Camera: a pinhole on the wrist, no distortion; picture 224 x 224 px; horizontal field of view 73.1 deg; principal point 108.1 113.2 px. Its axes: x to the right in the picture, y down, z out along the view. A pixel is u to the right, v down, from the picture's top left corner.
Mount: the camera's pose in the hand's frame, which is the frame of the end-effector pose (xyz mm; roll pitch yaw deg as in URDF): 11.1 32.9 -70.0 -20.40 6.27 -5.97
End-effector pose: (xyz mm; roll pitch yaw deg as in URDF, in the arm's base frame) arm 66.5 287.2 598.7 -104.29 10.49 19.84
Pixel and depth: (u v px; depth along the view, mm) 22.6 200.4 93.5
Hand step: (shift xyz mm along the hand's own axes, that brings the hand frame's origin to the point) -25.1 120.3 4.2
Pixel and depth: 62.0 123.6 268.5
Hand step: -31.7 148.9 182.7
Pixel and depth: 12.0 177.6 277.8
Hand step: -118.2 255.4 167.1
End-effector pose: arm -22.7 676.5 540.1 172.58 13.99 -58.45
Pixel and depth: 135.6 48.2 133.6
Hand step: 50.2 21.5 71.7
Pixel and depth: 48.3 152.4 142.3
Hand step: -22.7 121.1 55.9
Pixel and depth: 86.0 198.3 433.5
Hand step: 22.8 413.7 256.2
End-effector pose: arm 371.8 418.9 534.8 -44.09 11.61 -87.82
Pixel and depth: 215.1 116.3 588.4
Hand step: 505.0 198.8 428.5
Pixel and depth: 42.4 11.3 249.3
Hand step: -71.7 -29.5 232.4
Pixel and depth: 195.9 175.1 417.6
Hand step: 318.9 308.3 233.3
